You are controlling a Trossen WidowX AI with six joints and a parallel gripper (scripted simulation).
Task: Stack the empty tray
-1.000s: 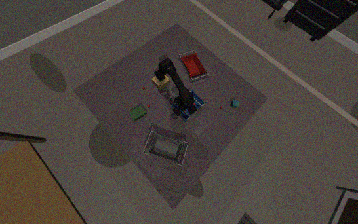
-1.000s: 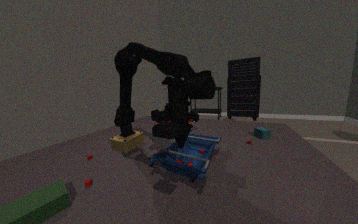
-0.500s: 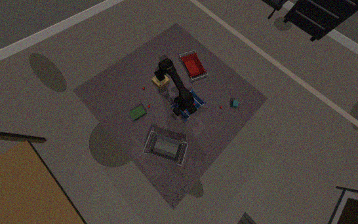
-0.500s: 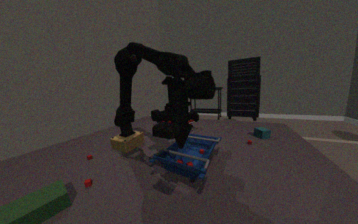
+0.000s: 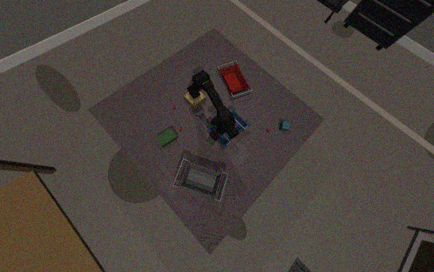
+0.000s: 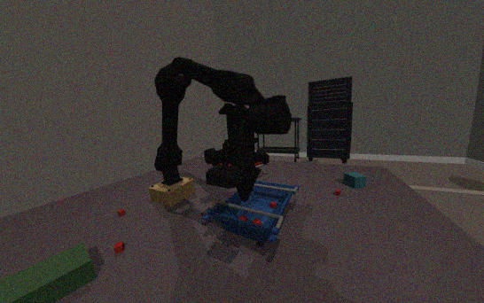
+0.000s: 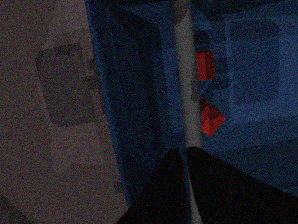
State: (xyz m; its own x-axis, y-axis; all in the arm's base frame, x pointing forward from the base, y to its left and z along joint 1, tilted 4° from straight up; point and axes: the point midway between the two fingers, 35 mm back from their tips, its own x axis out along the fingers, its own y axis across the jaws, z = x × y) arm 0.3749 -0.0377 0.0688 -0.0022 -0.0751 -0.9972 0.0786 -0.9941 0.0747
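Right now my gripper tip is 390 mm to the right of the red tray, 310 mm past it and 50 mm above it. The rest, counted from my gripper tip: teal block (450 mm to the left, 240 mm ahead, 70 mm below); then green block (320 mm to the right, 220 mm behind, 70 mm below).
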